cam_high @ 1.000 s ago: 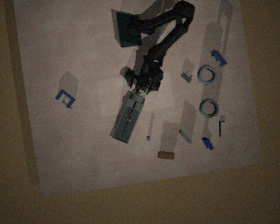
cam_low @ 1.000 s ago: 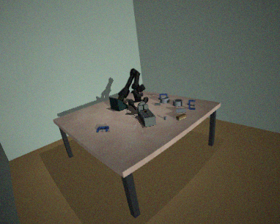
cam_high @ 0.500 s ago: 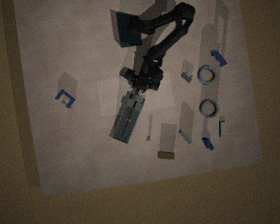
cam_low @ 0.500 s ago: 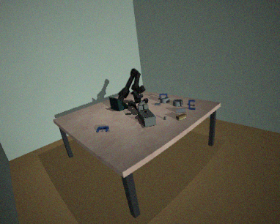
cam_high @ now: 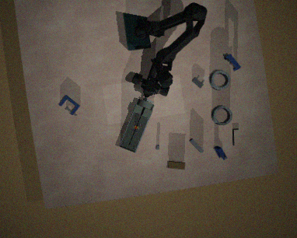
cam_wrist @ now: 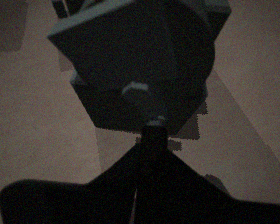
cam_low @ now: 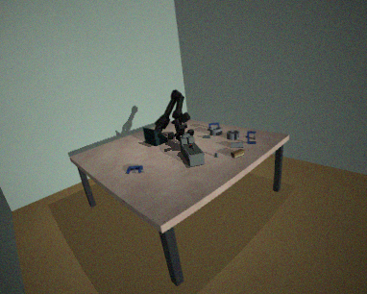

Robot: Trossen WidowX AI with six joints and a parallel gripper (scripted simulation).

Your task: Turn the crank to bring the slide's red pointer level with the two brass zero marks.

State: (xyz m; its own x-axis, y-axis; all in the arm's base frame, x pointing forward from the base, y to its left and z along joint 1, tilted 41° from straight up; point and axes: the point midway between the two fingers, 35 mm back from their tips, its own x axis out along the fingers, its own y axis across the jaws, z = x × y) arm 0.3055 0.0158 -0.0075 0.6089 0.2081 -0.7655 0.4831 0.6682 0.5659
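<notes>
Now: the dark handle 2 cm behind my gripper tip, 1 cm to the left of it and 2 cm above it. Also, from my gripper tip: small grey cube 27 cm ahead, 3 cm to the left, 3 cm below; then red pointer 15 cm ahead, 7 cm to the right, 4 cm above; then grey bar 29 cm ahead, 24 cm to the left, 2 cm below.
</notes>
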